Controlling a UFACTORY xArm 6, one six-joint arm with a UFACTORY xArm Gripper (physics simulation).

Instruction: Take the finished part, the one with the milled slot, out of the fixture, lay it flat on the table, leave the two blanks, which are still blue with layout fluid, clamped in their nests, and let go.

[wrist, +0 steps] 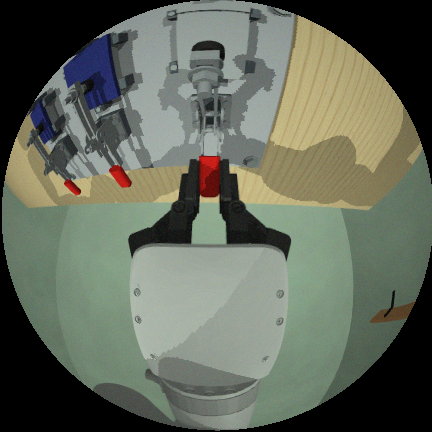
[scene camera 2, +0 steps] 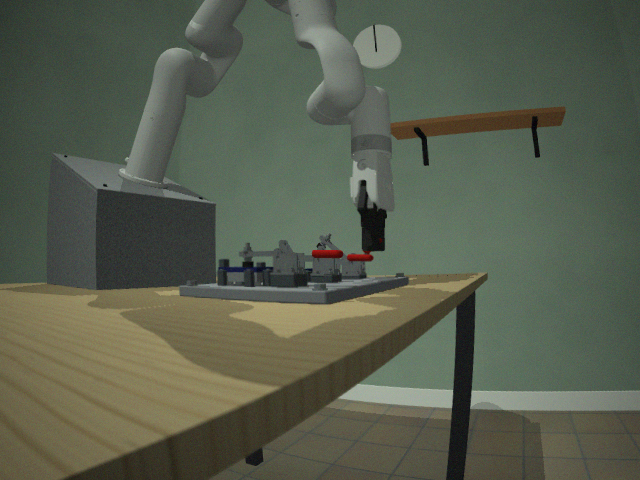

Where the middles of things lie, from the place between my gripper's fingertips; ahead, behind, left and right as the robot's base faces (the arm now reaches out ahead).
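Labels:
The clamp arm (wrist: 206, 58) is 70 mm behind my hand and 10 mm above it. Then there's the toggle clamp (wrist: 224, 103), which is 50 mm behind my hand and 10 mm below it. And the grey fixture plate (scene camera 2: 348, 288), that one's 110 mm to the right of my hand, 60 mm behind it and 60 mm below it.

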